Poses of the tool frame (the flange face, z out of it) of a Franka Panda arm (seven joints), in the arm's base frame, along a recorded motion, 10 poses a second.
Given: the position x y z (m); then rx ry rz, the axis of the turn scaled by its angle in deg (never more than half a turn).
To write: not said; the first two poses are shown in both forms.
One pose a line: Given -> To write
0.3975 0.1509 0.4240 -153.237 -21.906 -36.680 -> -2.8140 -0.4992 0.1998 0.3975 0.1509 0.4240
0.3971 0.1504 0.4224 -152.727 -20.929 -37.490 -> -2.8027 -0.5091 0.1834 0.3971 0.1504 0.4224
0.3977 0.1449 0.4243 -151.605 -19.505 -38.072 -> -2.7764 -0.5177 0.1582 0.3977 0.1449 0.4243
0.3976 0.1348 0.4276 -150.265 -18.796 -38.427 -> -2.7491 -0.5254 0.1421 0.3976 0.1348 0.4276
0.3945 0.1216 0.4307 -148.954 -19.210 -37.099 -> -2.7217 -0.5152 0.1444 0.3945 0.1216 0.4307
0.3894 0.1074 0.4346 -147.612 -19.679 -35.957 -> -2.6951 -0.5074 0.1475 0.3894 0.1074 0.4346
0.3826 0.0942 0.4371 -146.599 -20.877 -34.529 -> -2.6779 -0.4969 0.1633 0.3826 0.0942 0.4371
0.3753 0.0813 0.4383 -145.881 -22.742 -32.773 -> -2.6691 -0.4832 0.1908 0.3753 0.0813 0.4383
